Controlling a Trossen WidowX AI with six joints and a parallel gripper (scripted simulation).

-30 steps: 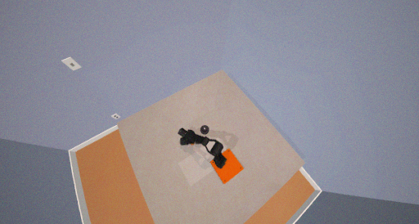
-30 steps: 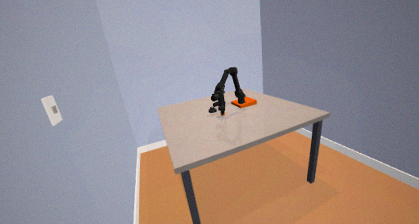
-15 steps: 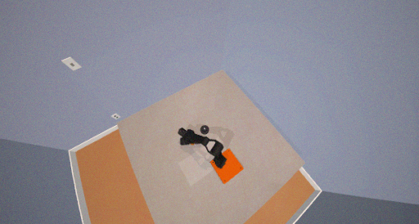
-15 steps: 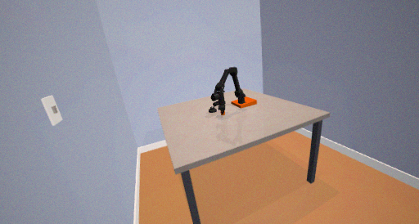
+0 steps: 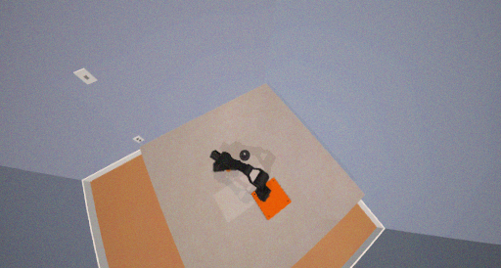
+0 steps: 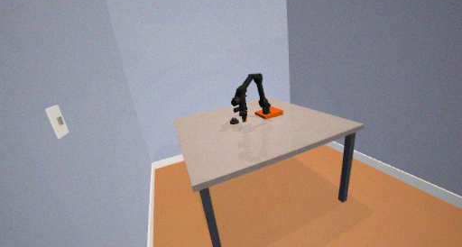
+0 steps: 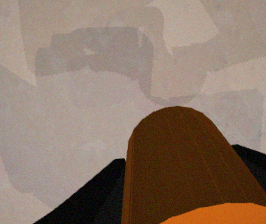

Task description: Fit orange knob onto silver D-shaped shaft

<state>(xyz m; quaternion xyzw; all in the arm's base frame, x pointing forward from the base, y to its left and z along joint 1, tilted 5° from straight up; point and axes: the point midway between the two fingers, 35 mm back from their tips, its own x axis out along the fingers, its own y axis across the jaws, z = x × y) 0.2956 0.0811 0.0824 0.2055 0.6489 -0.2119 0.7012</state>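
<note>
Right now my gripper tip is 17 cm to the left of the dark round pedestal, 3 cm above it and 1 cm short of it. Also, from my gripper tip: orange knob: 3 cm above.
</note>
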